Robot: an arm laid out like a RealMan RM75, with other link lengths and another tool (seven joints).
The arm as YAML. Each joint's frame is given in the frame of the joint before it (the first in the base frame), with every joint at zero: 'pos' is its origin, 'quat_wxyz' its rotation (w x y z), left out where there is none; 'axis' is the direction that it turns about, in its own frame. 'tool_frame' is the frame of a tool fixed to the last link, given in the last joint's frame.
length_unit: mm
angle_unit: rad
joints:
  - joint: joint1
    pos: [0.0, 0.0, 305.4]
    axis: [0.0, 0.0, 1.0]
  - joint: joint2
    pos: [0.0, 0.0, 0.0]
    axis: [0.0, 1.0, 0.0]
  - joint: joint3
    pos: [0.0, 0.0, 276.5]
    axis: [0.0, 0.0, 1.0]
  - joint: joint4
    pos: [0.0, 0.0, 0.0]
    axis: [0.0, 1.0, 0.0]
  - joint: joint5
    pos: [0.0, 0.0, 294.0]
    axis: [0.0, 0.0, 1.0]
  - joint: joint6
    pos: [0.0, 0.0, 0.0]
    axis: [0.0, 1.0, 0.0]
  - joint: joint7
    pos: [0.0, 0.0, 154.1]
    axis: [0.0, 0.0, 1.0]
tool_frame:
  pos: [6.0, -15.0, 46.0]
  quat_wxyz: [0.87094, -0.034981, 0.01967, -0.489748]
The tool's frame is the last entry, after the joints.
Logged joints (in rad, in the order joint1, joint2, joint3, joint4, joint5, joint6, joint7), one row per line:
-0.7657 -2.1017 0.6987 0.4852 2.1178 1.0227 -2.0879
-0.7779 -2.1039 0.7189 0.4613 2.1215 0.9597 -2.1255
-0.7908 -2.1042 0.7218 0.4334 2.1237 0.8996 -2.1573
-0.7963 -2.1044 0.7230 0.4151 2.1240 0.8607 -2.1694
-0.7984 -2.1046 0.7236 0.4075 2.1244 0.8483 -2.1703
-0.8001 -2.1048 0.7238 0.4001 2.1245 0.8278 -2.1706
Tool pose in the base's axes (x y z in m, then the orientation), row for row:
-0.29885 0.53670 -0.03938 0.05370 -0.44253 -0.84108 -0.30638
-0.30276 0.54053 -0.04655 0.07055 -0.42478 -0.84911 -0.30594
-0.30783 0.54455 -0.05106 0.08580 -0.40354 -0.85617 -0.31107
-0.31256 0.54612 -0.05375 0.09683 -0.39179 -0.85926 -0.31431
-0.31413 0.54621 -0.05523 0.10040 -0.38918 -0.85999 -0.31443
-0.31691 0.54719 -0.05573 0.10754 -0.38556 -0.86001 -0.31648
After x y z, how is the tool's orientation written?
As a quaternion, w x y z.
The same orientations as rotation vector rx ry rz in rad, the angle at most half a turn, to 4 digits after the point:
-1.3446 -2.5556 -0.9309
-1.2777 -2.5540 -0.9202
-1.2029 -2.5521 -0.9272
-1.1603 -2.5447 -0.9308
-1.1502 -2.5416 -0.9293
-1.1348 -2.5312 -0.9315

